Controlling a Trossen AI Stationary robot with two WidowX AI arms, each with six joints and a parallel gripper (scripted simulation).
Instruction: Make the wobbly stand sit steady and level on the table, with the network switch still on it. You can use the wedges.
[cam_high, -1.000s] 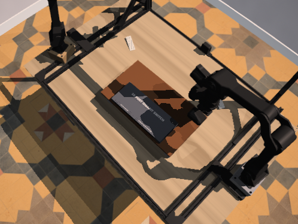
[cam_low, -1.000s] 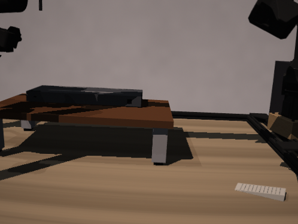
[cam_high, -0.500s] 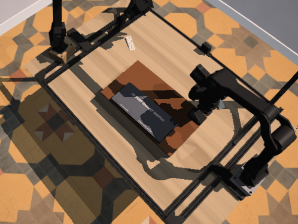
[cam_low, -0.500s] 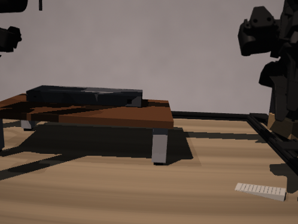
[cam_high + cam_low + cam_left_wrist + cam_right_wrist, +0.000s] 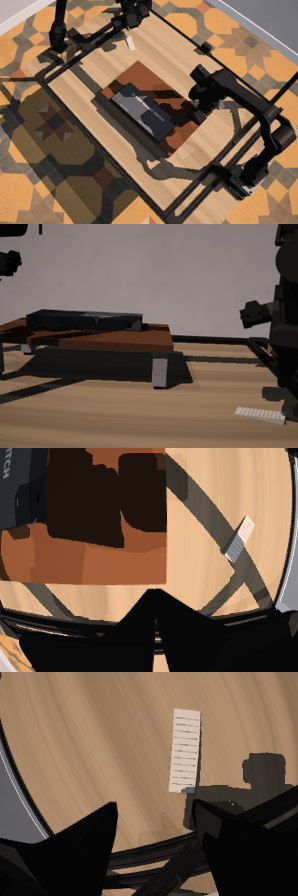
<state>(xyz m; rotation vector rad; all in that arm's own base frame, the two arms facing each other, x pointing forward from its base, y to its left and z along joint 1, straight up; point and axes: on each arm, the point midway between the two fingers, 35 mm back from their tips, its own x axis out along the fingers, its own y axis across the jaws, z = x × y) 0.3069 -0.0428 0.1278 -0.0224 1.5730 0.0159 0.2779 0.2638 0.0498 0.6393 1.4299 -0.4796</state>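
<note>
The white wedge is 110 mm below my right hand, 30 mm ahead of it and 10 mm to the left of it. Round my right hand: stand (350 mm to the left, 290 mm ahead, 70 mm below); then network switch (350 mm to the left, 350 mm ahead).
</note>
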